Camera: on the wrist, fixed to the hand. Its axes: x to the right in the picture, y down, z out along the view.
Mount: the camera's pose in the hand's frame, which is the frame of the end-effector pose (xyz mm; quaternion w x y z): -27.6 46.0 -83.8 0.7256 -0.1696 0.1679 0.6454
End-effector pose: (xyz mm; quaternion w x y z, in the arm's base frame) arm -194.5 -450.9 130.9 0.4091 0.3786 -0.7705 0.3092
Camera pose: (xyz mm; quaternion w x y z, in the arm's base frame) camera -189.3 -351.9 139.1 0.2909 -0.3439 -0.7872 0.4213
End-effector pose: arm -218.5 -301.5 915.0 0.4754 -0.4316 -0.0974 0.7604
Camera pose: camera -180.3 -370.1 853.9 0.2027 0.5843 -0.1587 -0.7696
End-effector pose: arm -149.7 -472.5 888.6 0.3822 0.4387 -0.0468 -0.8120
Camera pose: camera -51.4 -464.9 875.0 0.8836 0.3596 -0.1152 -0.2768
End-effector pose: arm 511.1 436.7 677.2 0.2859 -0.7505 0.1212 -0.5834
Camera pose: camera 430.9 389.7 641.8 0.4363 -0.4169 0.7193 -0.3442
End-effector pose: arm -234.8 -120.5 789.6 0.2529 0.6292 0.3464 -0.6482
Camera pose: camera -143.8 -88.3 813.6 0.6504 0.7461 -0.0023 -0.1427
